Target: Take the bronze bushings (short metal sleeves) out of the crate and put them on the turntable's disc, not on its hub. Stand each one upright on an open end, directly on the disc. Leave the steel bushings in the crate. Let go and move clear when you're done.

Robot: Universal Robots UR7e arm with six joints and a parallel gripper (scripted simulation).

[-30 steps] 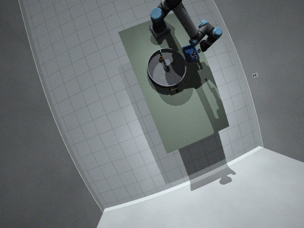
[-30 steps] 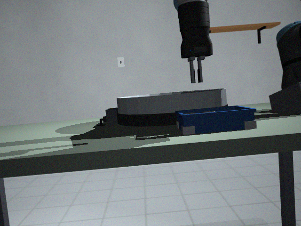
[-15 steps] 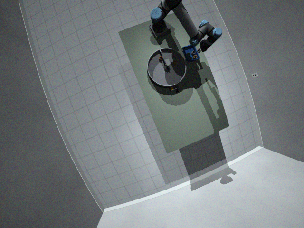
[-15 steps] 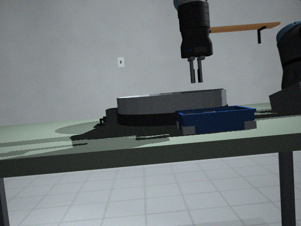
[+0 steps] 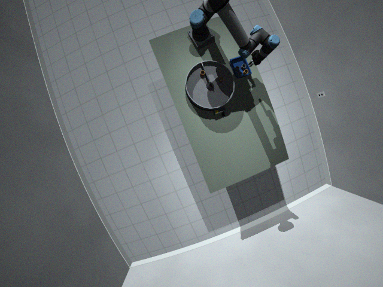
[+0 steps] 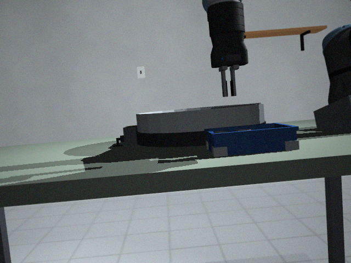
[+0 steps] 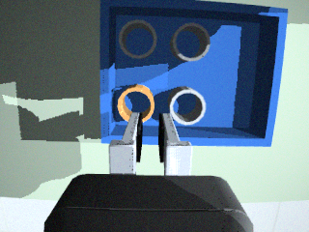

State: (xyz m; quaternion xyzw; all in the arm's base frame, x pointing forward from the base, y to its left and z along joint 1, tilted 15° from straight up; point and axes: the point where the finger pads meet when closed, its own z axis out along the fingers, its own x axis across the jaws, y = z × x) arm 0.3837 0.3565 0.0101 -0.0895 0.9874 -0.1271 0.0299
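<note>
Now: hand 4 cm past the crate, 4 cm to the left of it and 12 cm above it. Round my hand: turntable disc 10 cm ahead, 37 cm to the right, 9 cm below.
</note>
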